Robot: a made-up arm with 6 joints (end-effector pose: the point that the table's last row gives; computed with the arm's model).
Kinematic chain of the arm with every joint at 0, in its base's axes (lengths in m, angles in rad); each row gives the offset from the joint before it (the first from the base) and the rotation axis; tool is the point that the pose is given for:
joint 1: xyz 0 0 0.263 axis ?
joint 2: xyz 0 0 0 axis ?
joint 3: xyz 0 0 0.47 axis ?
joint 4: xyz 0 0 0 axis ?
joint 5: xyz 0.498 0 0 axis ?
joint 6: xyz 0 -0.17 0 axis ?
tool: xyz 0 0 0
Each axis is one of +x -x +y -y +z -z.
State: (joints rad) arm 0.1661 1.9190 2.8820 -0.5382 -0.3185 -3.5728
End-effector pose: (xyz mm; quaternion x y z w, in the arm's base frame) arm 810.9 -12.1 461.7 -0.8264 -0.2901 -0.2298 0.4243
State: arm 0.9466 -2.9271 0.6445 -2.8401 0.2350 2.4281
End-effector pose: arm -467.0 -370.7 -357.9 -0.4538 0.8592 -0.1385 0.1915
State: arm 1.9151 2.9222 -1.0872 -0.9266 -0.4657 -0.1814
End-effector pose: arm 135.2 -74.7 272.1 -0.6201 0.2664 -0.7316 0.0963
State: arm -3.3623 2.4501 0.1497 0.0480 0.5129 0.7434
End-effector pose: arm 62.7 160.0 -475.7 0.7385 0.1507 -0.6122 0.2391
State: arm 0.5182 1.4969 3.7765 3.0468 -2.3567 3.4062
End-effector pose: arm 31.1 212.6 665.3 -0.3180 0.6668 0.2660 0.6193
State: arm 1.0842 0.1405 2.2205 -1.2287 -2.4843 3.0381
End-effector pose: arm 33.1 -59.5 1241.3 0.4809 0.7888 0.0128 0.3827
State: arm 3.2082 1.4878 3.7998 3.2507 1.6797 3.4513
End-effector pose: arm -134.2 -178.3 681.8 0.3030 -0.1141 0.9438 0.0656
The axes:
joint 1: +z
joint 2: +y
joint 3: -y
joint 4: -x
joint 5: -y
joint 6: -x

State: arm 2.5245 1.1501 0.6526 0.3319 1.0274 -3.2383
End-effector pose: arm -635.4 647.9 266.0 -0.1700 -0.9497 -0.1465 0.2183
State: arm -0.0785 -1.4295 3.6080 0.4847 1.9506 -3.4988
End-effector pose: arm -242.3 -131.8 -117.4 -0.9064 -0.2602 -0.2936 0.1569
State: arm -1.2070 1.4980 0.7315 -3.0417 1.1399 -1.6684
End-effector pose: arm 448.3 -702.2 -60.5 -0.0040 0.7429 0.2203 0.6321
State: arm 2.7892 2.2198 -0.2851 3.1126 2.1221 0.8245
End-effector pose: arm -37.0 -167.4 -321.1 -0.3957 -0.5531 -0.3981 0.6157
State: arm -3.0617 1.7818 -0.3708 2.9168 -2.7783 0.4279
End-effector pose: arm -203.6 -182.6 -272.3 -0.0973 -0.9099 -0.2747 0.2952
